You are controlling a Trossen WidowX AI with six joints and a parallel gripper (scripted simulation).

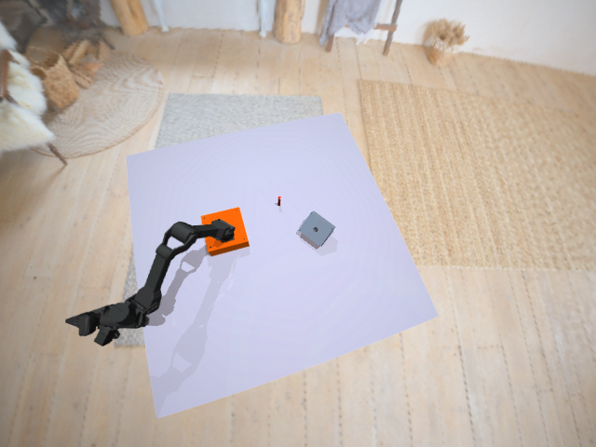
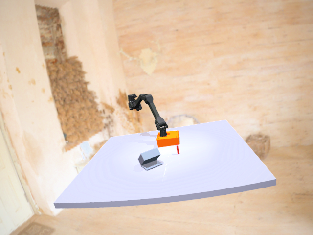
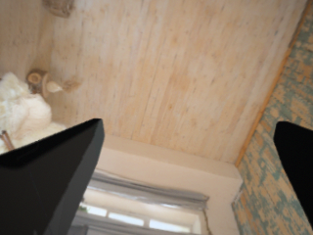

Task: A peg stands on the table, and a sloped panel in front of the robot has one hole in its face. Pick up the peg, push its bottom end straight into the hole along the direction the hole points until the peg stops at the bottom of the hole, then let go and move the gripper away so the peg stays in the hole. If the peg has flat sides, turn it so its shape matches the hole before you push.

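Now: gripper tip 800 mm short of the red peg, 370 mm to the right of it and 300 mm above it. Also, from my gripper tip: flat foot plate (940 mm ahead, 350 mm below, 170 mm to the left); then sloped panel (920 mm ahead, 290 mm below, 160 mm to the left).
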